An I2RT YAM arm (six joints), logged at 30 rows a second.
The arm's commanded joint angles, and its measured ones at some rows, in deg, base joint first. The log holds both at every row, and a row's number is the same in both.
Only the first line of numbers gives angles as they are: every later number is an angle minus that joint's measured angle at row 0.
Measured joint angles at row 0: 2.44, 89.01, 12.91, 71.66, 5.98, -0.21
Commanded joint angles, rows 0 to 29: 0.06, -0.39, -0.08, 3.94, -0.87, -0.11; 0.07, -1.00, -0.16, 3.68, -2.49, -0.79; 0.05, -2.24, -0.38, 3.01, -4.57, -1.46; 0.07, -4.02, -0.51, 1.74, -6.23, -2.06; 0.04, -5.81, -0.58, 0.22, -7.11, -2.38; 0.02, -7.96, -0.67, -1.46, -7.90, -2.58; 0.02, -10.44, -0.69, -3.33, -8.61, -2.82; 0.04, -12.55, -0.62, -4.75, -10.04, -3.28; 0.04, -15.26, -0.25, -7.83, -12.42, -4.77; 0.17, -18.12, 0.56, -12.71, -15.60, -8.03; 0.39, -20.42, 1.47, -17.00, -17.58, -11.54; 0.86, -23.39, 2.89, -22.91, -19.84, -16.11; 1.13, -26.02, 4.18, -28.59, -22.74, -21.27; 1.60, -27.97, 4.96, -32.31, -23.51, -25.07; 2.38, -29.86, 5.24, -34.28, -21.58, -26.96; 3.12, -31.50, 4.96, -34.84, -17.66, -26.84; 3.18, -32.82, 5.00, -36.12, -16.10, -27.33; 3.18, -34.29, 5.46, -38.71, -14.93, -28.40; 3.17, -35.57, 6.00, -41.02, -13.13, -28.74; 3.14, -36.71, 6.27, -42.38, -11.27, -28.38; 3.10, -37.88, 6.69, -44.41, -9.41, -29.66; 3.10, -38.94, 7.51, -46.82, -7.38, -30.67; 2.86, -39.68, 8.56, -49.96, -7.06, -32.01; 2.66, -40.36, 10.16, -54.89, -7.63, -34.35; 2.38, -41.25, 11.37, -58.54, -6.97, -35.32; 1.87, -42.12, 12.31, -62.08, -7.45, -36.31; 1.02, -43.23, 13.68, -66.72, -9.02, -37.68; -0.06, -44.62, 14.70, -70.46, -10.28, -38.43; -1.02, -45.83, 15.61, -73.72, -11.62, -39.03; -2.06, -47.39, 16.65, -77.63, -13.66, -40.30
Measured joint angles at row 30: -0.61, -45.22, 14.77, -63.39, -10.06, -35.08
